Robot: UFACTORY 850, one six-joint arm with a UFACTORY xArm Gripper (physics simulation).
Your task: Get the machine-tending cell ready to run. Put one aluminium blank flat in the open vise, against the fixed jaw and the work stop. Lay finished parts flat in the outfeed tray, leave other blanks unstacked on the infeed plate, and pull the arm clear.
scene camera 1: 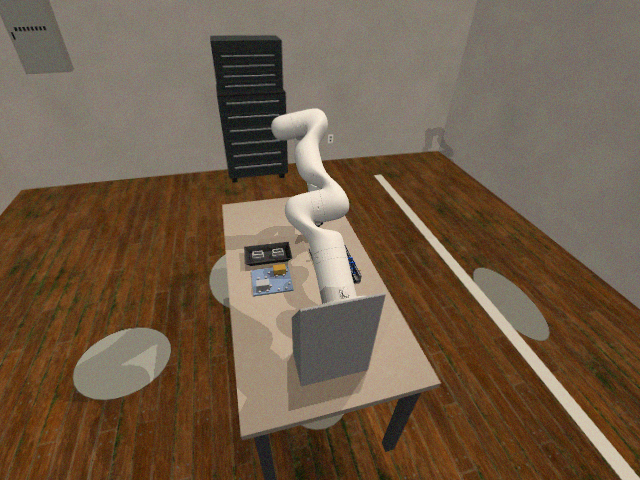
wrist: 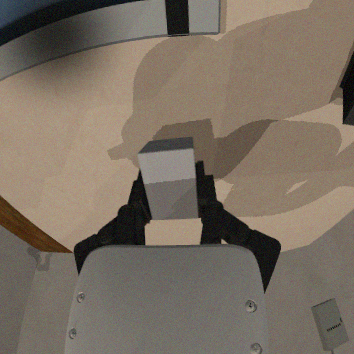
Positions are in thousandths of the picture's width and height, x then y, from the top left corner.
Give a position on a black outfeed tray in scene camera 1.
418, 518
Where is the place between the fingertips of my gripper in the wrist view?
490, 490
